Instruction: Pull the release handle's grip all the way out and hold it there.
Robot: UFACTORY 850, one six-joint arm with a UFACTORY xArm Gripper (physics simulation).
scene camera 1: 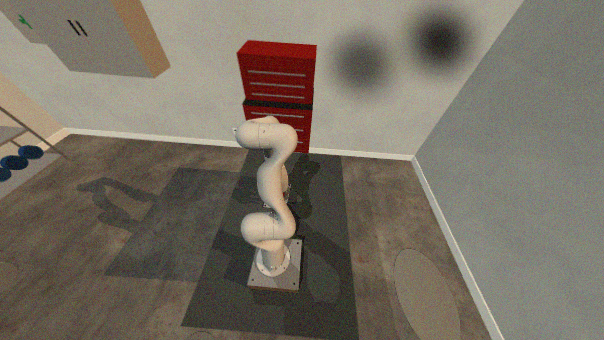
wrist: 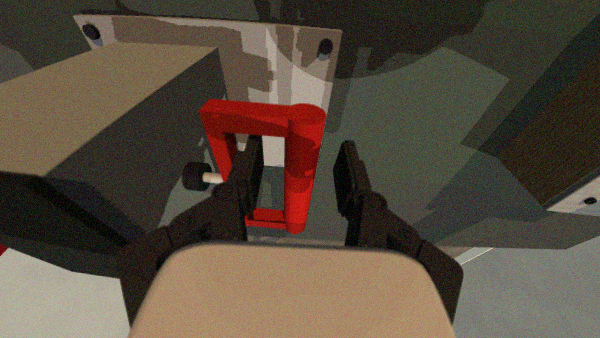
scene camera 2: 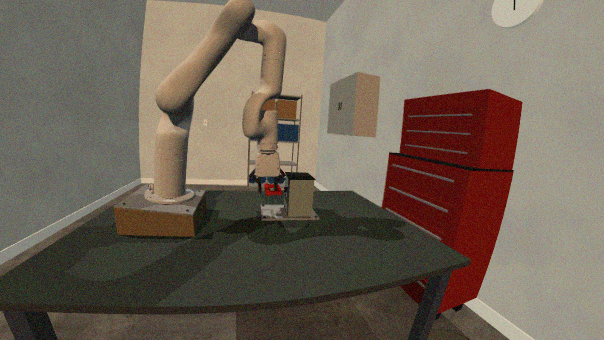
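Note:
The red release handle (scene camera 2: 273,189) (wrist: 304,170) is a rectangular loop with a round grip bar. It sits close to the beige housing (scene camera 2: 300,196) (wrist: 100,85), and a short stretch of pale rod (wrist: 213,177) shows between the loop and a black collar (wrist: 196,176). My gripper (scene camera 2: 272,190) (wrist: 300,152) is open and points down over the handle. In the wrist view the left finger reaches into the loop's opening and the right finger stands outside the grip bar, with a gap on each side. In scene camera 1 the arm hides the handle.
The housing stands on a pale base plate (scene camera 2: 315,218) (wrist: 320,70) with dark bolts, on the dark green table (scene camera 2: 280,270) (scene camera 1: 320,320). The arm's base block (scene camera 2: 155,220) (scene camera 1: 295,280) stands to one side. A red tool cabinet (scene camera 1: 280,65) (scene camera 2: 450,130) stands by the wall.

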